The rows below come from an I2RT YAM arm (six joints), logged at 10 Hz.
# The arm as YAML. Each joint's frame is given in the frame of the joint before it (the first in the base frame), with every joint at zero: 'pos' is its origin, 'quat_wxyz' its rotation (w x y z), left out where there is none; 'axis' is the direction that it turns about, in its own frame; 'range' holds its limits. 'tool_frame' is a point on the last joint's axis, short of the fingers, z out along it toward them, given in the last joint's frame.
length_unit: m
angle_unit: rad
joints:
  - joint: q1
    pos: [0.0, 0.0, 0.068]
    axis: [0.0, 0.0, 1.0]
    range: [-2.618, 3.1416]
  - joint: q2
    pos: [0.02, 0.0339, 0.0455]
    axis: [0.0, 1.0, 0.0]
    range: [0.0, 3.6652]
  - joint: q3
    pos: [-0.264, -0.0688, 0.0]
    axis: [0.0, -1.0, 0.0]
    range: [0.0, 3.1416]
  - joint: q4
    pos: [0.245, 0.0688, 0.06]
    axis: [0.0, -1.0, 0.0]
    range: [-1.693, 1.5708]
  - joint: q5
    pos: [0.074, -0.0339, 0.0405]
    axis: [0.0, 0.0, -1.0]
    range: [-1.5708, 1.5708]
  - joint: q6
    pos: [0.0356, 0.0, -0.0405]
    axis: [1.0, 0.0, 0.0]
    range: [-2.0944, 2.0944]
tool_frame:
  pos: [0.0, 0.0, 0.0]
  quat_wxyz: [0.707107, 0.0, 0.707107, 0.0]
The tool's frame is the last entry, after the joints.
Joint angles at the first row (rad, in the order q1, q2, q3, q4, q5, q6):
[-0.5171, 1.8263, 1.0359, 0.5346, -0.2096, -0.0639]
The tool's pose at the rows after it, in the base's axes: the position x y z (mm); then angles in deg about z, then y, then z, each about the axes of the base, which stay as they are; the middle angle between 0 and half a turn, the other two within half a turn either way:
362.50 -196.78 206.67 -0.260 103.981 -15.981
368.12 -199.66 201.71 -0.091 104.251 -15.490
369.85 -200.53 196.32 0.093 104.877 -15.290
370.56 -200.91 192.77 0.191 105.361 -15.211
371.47 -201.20 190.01 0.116 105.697 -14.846
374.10 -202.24 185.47 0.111 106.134 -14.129
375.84 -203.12 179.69 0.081 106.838 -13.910
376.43 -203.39 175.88 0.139 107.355 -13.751
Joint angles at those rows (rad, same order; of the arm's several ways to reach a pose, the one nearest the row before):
[-0.5171, 1.8515, 1.0535, 0.5472, -0.2310, -0.0631]
[-0.5171, 1.8824, 1.0748, 0.5514, -0.2390, -0.0635]
[-0.5171, 1.8988, 1.0778, 0.5533, -0.2417, -0.0639]
[-0.5171, 1.9080, 1.0782, 0.5533, -0.2424, -0.0647]
[-0.5171, 1.9164, 1.0802, 0.5533, -0.2482, -0.0692]
[-0.5171, 1.9346, 1.0889, 0.5541, -0.2596, -0.0750]
[-0.5171, 1.9522, 1.0931, 0.5545, -0.2623, -0.0799]
[-0.5171, 1.9617, 1.0935, 0.5541, -0.2642, -0.0822]

